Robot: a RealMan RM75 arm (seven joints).
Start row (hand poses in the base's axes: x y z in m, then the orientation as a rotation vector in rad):
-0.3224 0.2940 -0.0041 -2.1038 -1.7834 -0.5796
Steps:
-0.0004 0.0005 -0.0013 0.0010 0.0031 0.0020
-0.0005 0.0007 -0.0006 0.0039 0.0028 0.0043
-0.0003 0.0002 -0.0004 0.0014 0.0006 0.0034
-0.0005 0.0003 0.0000 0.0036 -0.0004 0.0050
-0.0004 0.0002 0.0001 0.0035 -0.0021 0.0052
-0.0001 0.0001 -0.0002 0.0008 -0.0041 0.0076
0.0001 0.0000 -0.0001 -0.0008 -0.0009 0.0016
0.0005 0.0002 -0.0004 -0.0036 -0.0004 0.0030
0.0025 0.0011 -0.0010 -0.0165 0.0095 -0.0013
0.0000 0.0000 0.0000 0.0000 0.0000 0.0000
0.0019 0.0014 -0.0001 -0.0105 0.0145 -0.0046
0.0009 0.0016 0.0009 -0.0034 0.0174 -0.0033
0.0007 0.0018 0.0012 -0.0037 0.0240 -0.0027
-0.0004 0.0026 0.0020 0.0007 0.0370 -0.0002
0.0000 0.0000 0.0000 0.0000 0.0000 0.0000
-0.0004 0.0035 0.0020 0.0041 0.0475 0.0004
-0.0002 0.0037 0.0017 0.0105 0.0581 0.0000
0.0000 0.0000 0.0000 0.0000 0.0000 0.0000
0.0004 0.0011 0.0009 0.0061 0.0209 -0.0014
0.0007 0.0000 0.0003 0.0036 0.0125 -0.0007
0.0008 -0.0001 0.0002 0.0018 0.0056 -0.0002
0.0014 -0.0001 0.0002 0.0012 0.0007 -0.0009
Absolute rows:
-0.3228 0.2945 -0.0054 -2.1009 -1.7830 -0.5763
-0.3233 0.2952 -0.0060 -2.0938 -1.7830 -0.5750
-0.3236 0.2954 -0.0064 -2.0894 -1.7850 -0.5745
-0.3241 0.2957 -0.0064 -2.0820 -1.7876 -0.5764
-0.3245 0.2959 -0.0063 -2.0746 -1.7914 -0.5801
-0.3246 0.2960 -0.0065 -2.0666 -1.8002 -0.5833
-0.3245 0.2960 -0.0066 -2.0656 -1.8027 -0.5833
-0.3240 0.2962 -0.0070 -2.0649 -1.8081 -0.5801
-0.3215 0.2973 -0.0080 -2.0762 -1.8123 -0.5566
-0.3215 0.2973 -0.0080 -2.0762 -1.8123 -0.5566
-0.3196 0.2987 -0.0081 -2.0864 -1.8066 -0.5330
-0.3187 0.3003 -0.0072 -2.0902 -1.7960 -0.5114
-0.3180 0.3021 -0.0060 -2.0926 -1.7824 -0.4820
-0.3184 0.3047 -0.0040 -2.0876 -1.7612 -0.4410
-0.3184 0.3047 -0.0040 -2.0876 -1.7612 -0.4410
-0.3188 0.3082 -0.0020 -2.0777 -1.7324 -0.3913
-0.3190 0.3119 -0.0003 -2.0611 -1.6934 -0.3360
-0.3190 0.3119 -0.0003 -2.0611 -1.6934 -0.3360
-0.3186 0.3130 0.0006 -2.0545 -1.6768 -0.3186
-0.3179 0.3130 0.0009 -2.0504 -1.6670 -0.3082
-0.3171 0.3129 0.0011 -2.0483 -1.6626 -0.3036
-0.3157 0.3128 0.0013 -2.0481 -1.6607 -0.3041

